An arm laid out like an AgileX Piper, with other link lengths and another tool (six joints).
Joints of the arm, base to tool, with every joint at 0 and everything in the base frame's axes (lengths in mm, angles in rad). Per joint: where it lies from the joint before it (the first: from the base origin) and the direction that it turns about. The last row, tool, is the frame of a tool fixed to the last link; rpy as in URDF.
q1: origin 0 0 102.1 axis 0 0 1
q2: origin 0 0 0 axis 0 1 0
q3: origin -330.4 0 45.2 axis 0 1 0
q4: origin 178.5 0 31.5 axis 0.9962 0 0.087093
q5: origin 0 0 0 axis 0 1 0
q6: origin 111.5 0 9.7 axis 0.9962 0 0.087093
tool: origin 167 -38 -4.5 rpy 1.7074 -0.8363 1.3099
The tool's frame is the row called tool.
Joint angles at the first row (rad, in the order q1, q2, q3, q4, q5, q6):
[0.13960, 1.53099, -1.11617, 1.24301, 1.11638, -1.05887]
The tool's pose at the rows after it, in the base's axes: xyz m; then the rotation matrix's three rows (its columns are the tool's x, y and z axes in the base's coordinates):
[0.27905 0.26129 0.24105], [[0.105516 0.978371 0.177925], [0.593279 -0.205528 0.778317], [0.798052 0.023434 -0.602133]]
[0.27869 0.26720 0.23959], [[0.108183 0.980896 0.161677], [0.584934 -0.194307 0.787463], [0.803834 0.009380 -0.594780]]
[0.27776 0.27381 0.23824], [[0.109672 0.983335 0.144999], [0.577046 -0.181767 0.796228], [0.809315 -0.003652 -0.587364]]
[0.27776 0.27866 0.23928], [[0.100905 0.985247 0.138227], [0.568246 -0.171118 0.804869], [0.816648 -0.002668 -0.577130]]
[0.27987 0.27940 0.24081], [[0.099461 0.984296 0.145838], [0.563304 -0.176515 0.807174], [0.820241 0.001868 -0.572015]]
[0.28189 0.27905 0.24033], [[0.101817 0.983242 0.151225], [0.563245 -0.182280 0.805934], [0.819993 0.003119 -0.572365]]
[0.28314 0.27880 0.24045], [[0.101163 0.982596 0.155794], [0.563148 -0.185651 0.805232], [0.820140 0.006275 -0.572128]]
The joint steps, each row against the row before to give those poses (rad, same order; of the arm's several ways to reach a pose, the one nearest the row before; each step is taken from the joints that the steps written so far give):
[0.00518, 0.01869, 0.00002, 0.03156, -0.00144, -0.00955]
[0.01279, 0.01601, 0.00000, 0.01652, 0.00180, -0.00762]
[0.01601, 0.01533, -0.00003, 0.01663, 0.00003, -0.00726]
[0.00939, 0.00908, 0.00004, 0.01760, 0.00175, -0.01709]
[0.00135, 0.00033, -0.00005, 0.00917, -0.00619, -0.00603]
[0.00000, 0.00173, 0.00004, 0.00211, -0.00624, -0.00152]
[0.00001, 0.00001, -0.00001, 0.00157, -0.00412, -0.00240]

